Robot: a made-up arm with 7 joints. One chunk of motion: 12 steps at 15 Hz.
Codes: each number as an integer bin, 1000 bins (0 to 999) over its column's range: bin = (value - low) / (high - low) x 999, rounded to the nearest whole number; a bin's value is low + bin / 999 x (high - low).
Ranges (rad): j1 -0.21..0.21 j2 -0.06..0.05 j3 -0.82..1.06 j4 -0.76..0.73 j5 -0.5..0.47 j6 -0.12..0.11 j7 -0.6..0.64
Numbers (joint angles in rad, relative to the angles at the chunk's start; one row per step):
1: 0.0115 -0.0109 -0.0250 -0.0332 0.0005 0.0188 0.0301
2: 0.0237 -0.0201 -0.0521 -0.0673 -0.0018 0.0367 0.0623
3: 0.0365 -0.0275 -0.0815 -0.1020 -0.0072 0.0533 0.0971
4: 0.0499 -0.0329 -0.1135 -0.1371 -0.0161 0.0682 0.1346
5: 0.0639 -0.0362 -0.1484 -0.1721 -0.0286 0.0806 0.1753
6: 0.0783 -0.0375 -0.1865 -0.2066 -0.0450 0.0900 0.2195
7: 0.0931 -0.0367 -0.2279 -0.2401 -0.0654 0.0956 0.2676
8: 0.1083 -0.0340 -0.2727 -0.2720 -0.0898 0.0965 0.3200
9: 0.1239 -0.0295 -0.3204 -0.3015 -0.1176 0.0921 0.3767
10: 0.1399 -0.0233 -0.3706 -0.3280 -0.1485 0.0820 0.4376
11: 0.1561 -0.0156 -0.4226 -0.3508 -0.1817 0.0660 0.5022
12: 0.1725 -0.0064 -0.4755 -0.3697 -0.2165 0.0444 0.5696
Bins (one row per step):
1: 527 446 422 487 515 603 508
2: 556 362 408 464 513 681 534
3: 586 295 392 441 508 753 562
4: 618 246 375 418 498 817 592
5: 651 216 357 394 485 871 625
6: 686 204 337 371 469 912 660
7: 721 212 315 349 448 936 699
8: 757 236 291 327 422 940 741
9: 794 277 265 307 394 921 787
10: 832 333 239 290 362 877 836
11: 871 403 211 274 328 808 888
12: 910 487 183 262 292 714 942

